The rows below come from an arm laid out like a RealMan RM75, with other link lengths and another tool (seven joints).
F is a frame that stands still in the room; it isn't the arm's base.
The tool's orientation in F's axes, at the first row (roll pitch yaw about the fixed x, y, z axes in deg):
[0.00, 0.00, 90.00]
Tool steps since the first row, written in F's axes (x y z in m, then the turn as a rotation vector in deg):
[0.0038, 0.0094, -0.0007, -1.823, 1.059, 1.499]
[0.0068, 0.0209, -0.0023, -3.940, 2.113, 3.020]
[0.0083, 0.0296, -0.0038, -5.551, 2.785, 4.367]
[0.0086, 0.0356, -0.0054, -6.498, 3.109, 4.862]
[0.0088, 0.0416, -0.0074, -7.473, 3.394, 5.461]
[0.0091, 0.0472, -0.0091, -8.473, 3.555, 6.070]
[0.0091, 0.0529, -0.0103, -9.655, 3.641, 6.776]
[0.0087, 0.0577, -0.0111, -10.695, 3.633, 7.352]
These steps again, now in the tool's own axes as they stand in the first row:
[0.0094, -0.0038, -0.0007, 1.059, 1.823, 1.499]
[0.0209, -0.0068, -0.0023, 2.113, 3.940, 3.020]
[0.0296, -0.0083, -0.0038, 2.785, 5.551, 4.367]
[0.0356, -0.0086, -0.0054, 3.109, 6.498, 4.862]
[0.0416, -0.0088, -0.0074, 3.394, 7.473, 5.461]
[0.0472, -0.0091, -0.0091, 3.555, 8.473, 6.070]
[0.0529, -0.0091, -0.0103, 3.641, 9.655, 6.776]
[0.0577, -0.0087, -0.0111, 3.633, 10.695, 7.352]

